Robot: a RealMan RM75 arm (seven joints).
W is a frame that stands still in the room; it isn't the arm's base.
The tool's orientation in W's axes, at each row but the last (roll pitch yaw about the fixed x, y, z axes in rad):
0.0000, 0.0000, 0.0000
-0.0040, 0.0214, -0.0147
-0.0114, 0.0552, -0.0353
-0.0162, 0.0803, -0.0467
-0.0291, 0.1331, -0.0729
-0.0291, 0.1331, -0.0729
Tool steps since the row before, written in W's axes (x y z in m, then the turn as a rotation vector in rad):
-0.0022, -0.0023, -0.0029, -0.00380, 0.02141, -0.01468
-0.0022, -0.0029, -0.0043, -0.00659, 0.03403, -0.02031
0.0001, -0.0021, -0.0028, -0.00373, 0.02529, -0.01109
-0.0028, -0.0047, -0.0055, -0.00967, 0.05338, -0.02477
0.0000, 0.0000, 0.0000, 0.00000, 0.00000, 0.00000
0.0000, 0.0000, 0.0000, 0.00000, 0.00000, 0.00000
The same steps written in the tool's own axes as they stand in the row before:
-0.0022, -0.0023, -0.0029, -0.00380, 0.02141, -0.01468
-0.0021, -0.0029, -0.0044, -0.00665, 0.03401, -0.02032
0.0003, -0.0021, -0.0028, -0.00400, 0.02527, -0.01104
-0.0021, -0.0047, -0.0058, -0.01013, 0.05328, -0.02481
0.0000, 0.0000, 0.0000, 0.00000, 0.00000, 0.00000
0.0000, 0.0000, 0.0000, 0.00000, 0.00000, 0.00000

